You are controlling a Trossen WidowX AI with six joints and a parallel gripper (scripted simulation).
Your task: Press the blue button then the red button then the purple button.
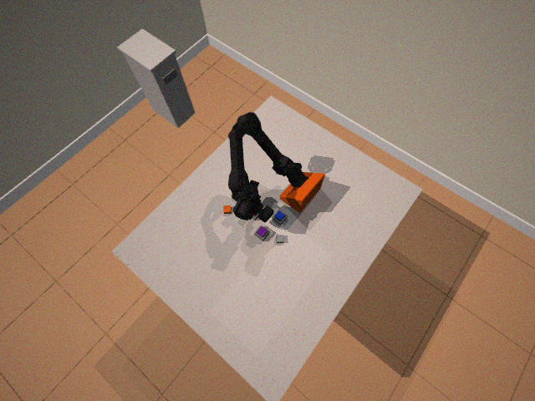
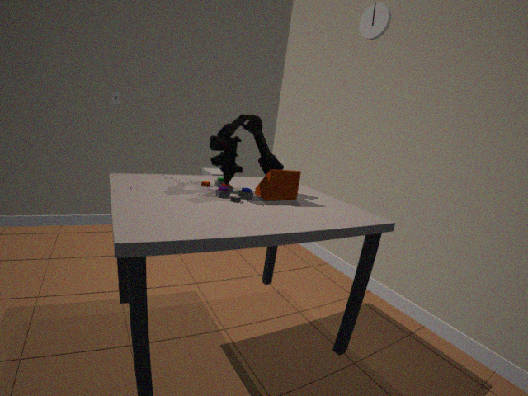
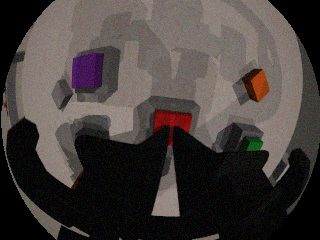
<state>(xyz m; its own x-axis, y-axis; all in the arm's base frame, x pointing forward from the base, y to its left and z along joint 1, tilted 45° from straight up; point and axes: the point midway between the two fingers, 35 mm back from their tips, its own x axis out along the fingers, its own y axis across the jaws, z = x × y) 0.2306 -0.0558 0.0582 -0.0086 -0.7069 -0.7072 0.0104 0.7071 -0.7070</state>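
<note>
Right now the red button is right at my gripper tip. From my gripper tip the other things lie so: blue button (50 mm behind, 100 mm to the left); then purple button (50 mm ahead, 90 mm to the left); then green button (20 mm behind, 110 mm to the right).
</note>
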